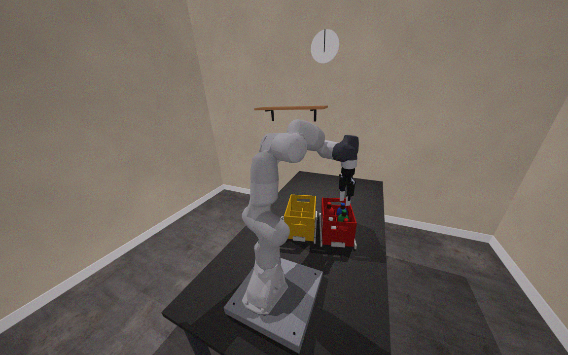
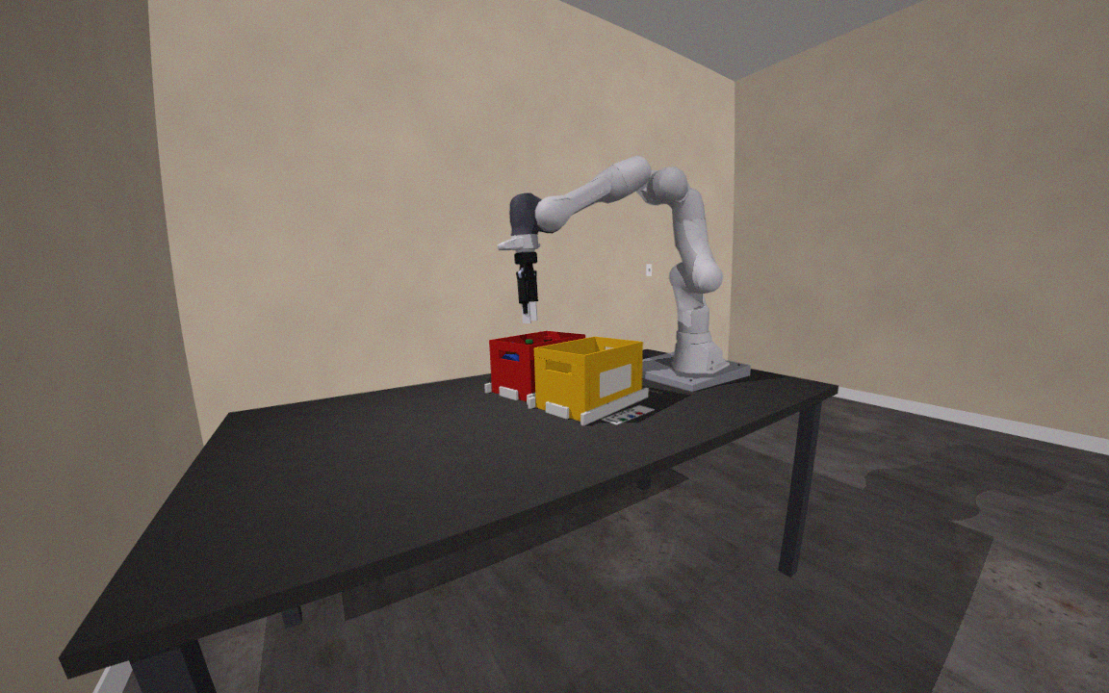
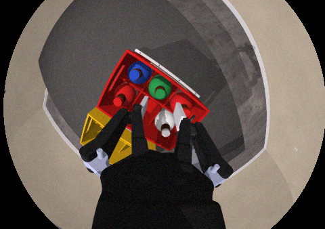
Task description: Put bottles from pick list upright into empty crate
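Now: the green-labelled bottle 17 cm below my hand. Round my hand: white-capped bottle 10 cm behind, 6 cm to the left, 17 cm below; then red crate 1 cm behind, 4 cm to the left, 17 cm below; then blue-labelled bottle 8 cm ahead, 2 cm to the left, 17 cm below.
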